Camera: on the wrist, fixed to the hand. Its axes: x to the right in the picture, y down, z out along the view.
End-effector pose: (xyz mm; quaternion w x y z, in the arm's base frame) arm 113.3 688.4 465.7 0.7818 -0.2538 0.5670 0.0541
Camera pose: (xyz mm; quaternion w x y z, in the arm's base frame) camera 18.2 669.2 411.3 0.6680 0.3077 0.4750 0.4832
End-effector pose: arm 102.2 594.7 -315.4 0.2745 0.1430 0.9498 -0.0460
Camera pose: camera 44.6 652.1 -239.6 0.3485 0.7481 0.5637 -0.0339
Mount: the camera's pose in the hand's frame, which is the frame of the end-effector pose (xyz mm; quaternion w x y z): 20.2 37.0 -102.9 0.7396 0.1618 -0.1467 0.6366
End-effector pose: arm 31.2 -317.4 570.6 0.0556 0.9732 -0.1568 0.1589
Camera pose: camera 7.4 -341.9 676.4 0.2405 -0.6523 0.7180 -0.0355
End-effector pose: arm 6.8 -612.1 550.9 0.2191 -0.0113 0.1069 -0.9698
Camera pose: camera -2.9 -632.5 442.0 0.7969 -0.0471 -0.1028 -0.5934
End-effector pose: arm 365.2 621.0 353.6 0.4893 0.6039 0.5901 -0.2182
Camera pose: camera 371.4 724.9 392.8 0.4897 0.8695 -0.0551 -0.0340
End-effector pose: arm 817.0 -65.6 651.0 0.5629 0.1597 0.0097 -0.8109
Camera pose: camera 870.1 -77.4 554.0 0.9081 0.0964 -0.3083 -0.2664
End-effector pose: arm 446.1 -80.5 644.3 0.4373 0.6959 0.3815 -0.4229
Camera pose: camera 512.8 6.5 663.0 0.5361 0.7663 -0.2934 -0.1982
